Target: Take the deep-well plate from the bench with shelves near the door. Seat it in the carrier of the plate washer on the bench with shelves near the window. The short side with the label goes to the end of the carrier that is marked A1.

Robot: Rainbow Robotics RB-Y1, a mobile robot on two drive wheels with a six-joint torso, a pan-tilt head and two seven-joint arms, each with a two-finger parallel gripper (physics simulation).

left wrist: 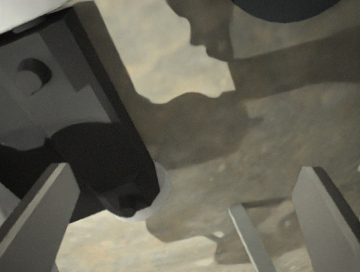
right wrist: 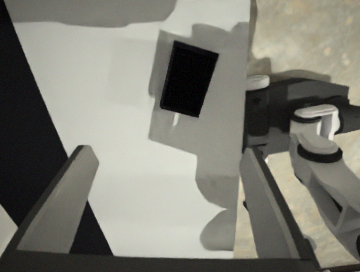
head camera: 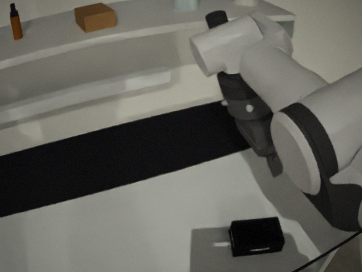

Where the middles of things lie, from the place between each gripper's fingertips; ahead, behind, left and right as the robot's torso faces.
Labels:
The black deep-well plate (head camera: 256,236) lies 370 mm ahead of my left hand, 550 mm to the right of it and 240 mm above it.
The black deep-well plate is 25 cm below my right hand, 2 cm to the right of it and 2 cm behind it.

